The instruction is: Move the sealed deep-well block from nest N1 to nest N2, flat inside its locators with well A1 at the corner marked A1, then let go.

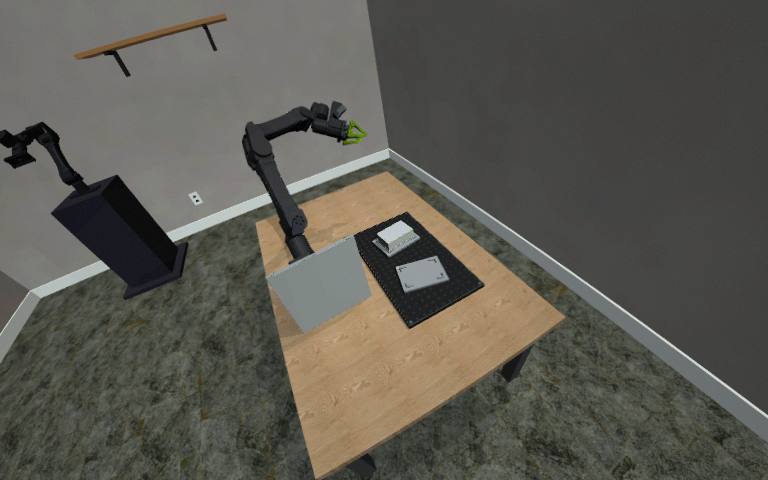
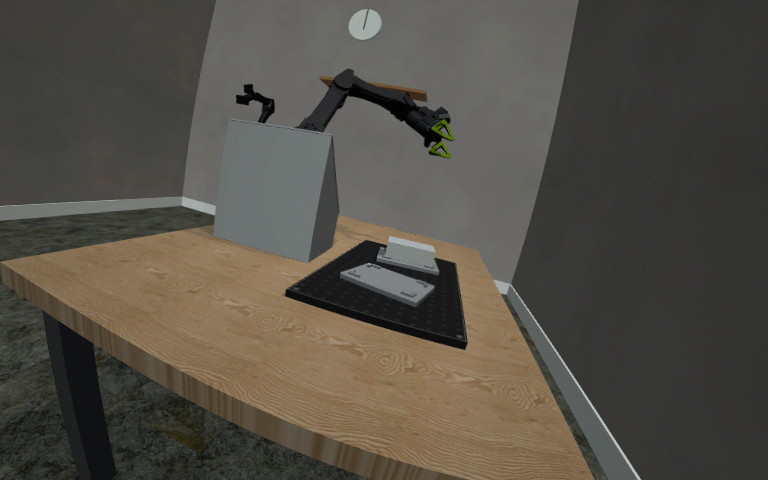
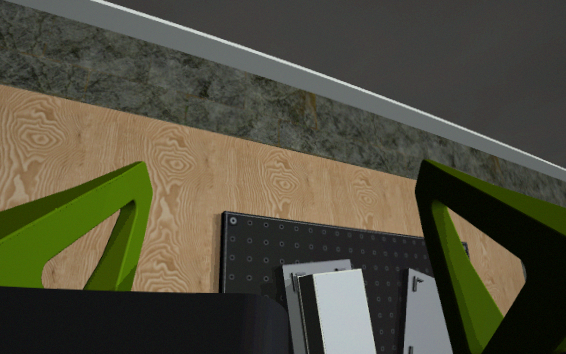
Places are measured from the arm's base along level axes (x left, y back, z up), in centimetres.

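Pixels of known places: gripper, fingertip midpoint: (image 1: 363, 137) (image 2: 451, 149) (image 3: 283, 175); arm's base at its link origin: (image 1: 306, 260) (image 2: 281, 162).
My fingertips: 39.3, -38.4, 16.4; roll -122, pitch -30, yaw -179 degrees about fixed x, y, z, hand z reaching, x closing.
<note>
For each thing: its top centre in the pictures, then the offset to it from my fingertips, as dx, dy, dz. Level surfaces: height alone.
- white deep-well block at its top centre: (image 3: 346, 318) (image 2: 411, 243) (image 1: 394, 231) -26.7, +3.1, -30.5
- black perforated board at its top centre: (image 3: 380, 323) (image 2: 398, 272) (image 1: 408, 257) -37.8, +3.4, -35.8
- wooden table at its surface level: dz -37.2
The white deep-well block (image 1: 395, 233) (image 2: 410, 250) (image 3: 343, 310) sits on one grey nest plate (image 1: 390, 252) (image 2: 404, 266) (image 3: 294, 310), inside its corner locators. I take this plate for nest N1; its label is not readable. The other grey nest plate (image 1: 421, 275) (image 2: 387, 283) (image 3: 425, 315) bears no block and shows dark L-shaped corner locators; I take it for N2. The mark A1 cannot be read. My gripper (image 1: 355, 133) (image 2: 444, 141) (image 3: 283, 175) with green fingers is open and empty, high above the table and well away from the block.
Both nests are on a black perforated board (image 1: 419, 314) (image 2: 373, 319) (image 3: 250, 240) on the wooden table (image 1: 373, 384) (image 2: 271, 350) (image 3: 190, 200). A tall grey panel-sided box (image 1: 322, 288) (image 2: 271, 189) stands beside the arm's base. A second arm on a dark pedestal (image 1: 116, 237) stands away from the table.
</note>
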